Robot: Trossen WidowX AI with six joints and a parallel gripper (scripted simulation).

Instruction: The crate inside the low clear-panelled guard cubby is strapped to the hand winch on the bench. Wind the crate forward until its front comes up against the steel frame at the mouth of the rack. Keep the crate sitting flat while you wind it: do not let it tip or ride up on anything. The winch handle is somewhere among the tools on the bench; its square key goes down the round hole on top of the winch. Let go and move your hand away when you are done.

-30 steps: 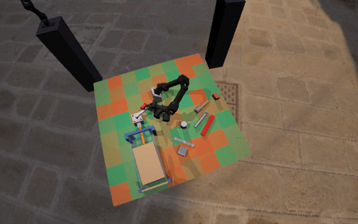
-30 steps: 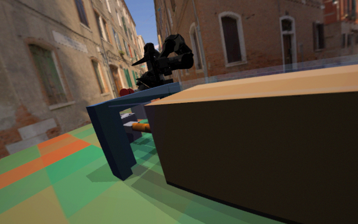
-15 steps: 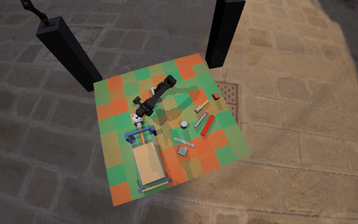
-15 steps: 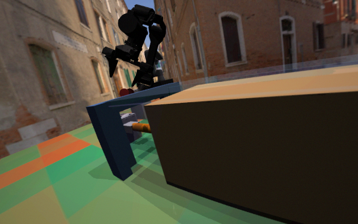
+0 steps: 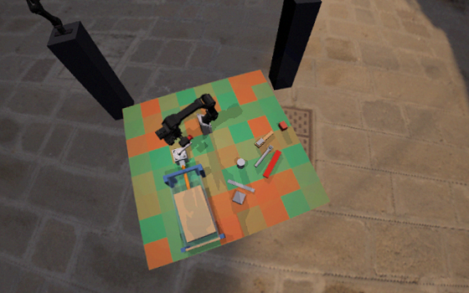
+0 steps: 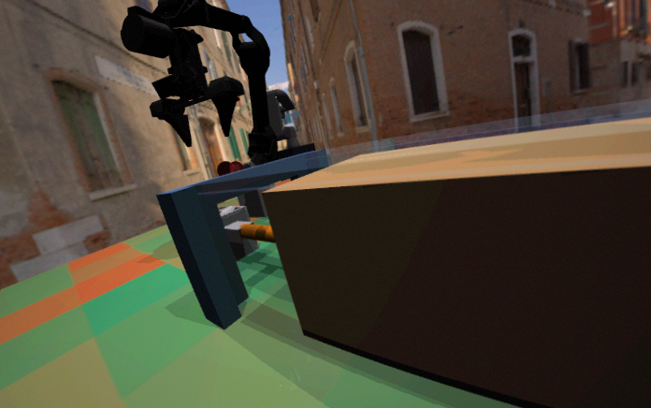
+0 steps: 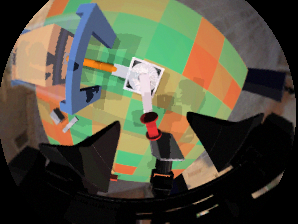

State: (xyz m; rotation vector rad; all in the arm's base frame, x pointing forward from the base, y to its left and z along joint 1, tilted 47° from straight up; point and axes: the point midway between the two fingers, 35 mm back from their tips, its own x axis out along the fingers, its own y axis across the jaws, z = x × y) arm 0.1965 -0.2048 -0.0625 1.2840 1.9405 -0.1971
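Right now the grey winch handle is 110 mm below my gripper tip, 10 mm to the left of it and 10 mm behind it. Also, from my gripper tip: red knob: 80 mm below, 50 mm to the left, 30 mm behind; grey winch: 190 mm below, 50 mm to the right, 20 mm ahead; round puck: 370 mm to the left, 190 mm below, 180 mm ahead.
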